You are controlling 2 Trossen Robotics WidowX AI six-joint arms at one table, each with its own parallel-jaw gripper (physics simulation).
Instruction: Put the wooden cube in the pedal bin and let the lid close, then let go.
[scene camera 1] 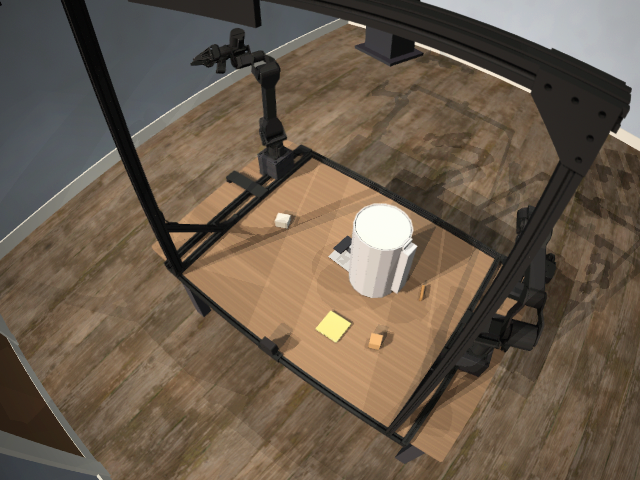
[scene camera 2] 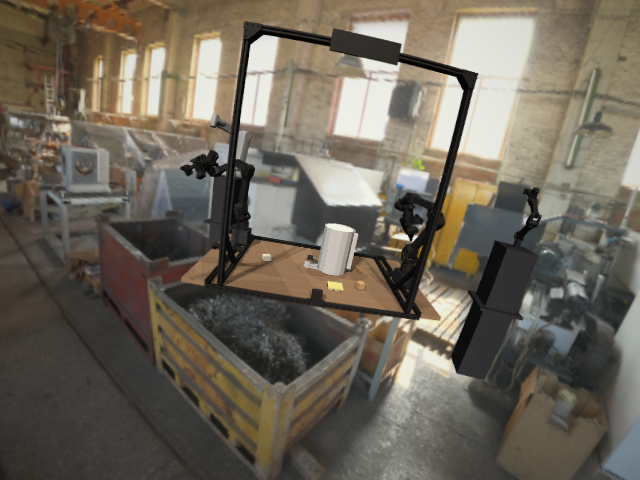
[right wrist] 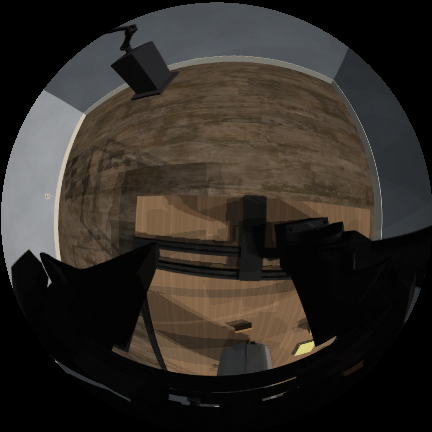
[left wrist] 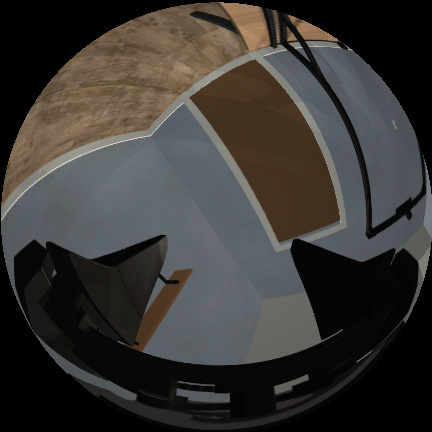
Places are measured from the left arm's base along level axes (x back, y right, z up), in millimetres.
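Where they show: left gripper, between the fingertips: (scene camera 1: 191, 62) (scene camera 2: 184, 164) (left wrist: 232, 244); right gripper, between the fingertips: (scene camera 2: 408, 237) (right wrist: 224, 251); left arm's base, origin of its link: (scene camera 1: 275, 152) (scene camera 2: 242, 228) (right wrist: 195, 401); right arm's base, origin of its link: (scene camera 1: 478, 347) (scene camera 2: 406, 271) (right wrist: 310, 246).
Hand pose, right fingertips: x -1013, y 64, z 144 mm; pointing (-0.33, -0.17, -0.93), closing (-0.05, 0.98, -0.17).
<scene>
Things, the pixels of their top centre, and the offset from my right fingertips. Level surfaces: height alone.
- wooden cube, centre of its top: (scene camera 1: 375, 339) (scene camera 2: 360, 282) dy +289, dx +289, dz -214 mm
- table, height of its surface: dz -247 mm
- white pedal bin, centre of its top: (scene camera 1: 383, 225) (scene camera 2: 339, 227) dy +93, dx +434, dz +8 mm
- yellow pad, centre of its top: (scene camera 1: 333, 326) (right wrist: 305, 347) (scene camera 2: 335, 285) dy +323, dx +421, dz -237 mm
- white block, centre of its top: (scene camera 1: 282, 218) (scene camera 2: 267, 255) dy +118, dx +811, dz -220 mm
- thin orange piece, centre of its top: (right wrist: 243, 330) (scene camera 1: 422, 291) dy +57, dx +269, dz -224 mm
The wooden cube (scene camera 1: 375, 341) (scene camera 2: 360, 284) is small and orange-tan and lies on the table (scene camera 1: 248, 304) near the yellow pad. The white pedal bin (scene camera 1: 376, 266) (scene camera 2: 334, 253) (right wrist: 244, 361) stands upright with its lid (scene camera 1: 383, 226) down; its pedal (scene camera 1: 342, 245) (scene camera 2: 310, 258) sticks out at the left. My left gripper (left wrist: 232, 244) (scene camera 2: 183, 169) is open and empty, raised far from the cube, beyond the table's left end. My right gripper (right wrist: 224, 251) (scene camera 2: 410, 236) is open and empty, raised above the right end; in scene camera 1 the frame post partly hides it.
A yellow pad (scene camera 1: 333, 326) (scene camera 2: 334, 286) (right wrist: 304, 348) lies between bin and cube. A white block (scene camera 1: 282, 220) (scene camera 2: 266, 257) lies at the left. A thin orange piece (scene camera 1: 422, 291) lies right of the bin. A black frame (scene camera 1: 113, 124) (scene camera 2: 457, 149) surrounds the table; a small black block (scene camera 1: 268, 345) is at its front edge.
</scene>
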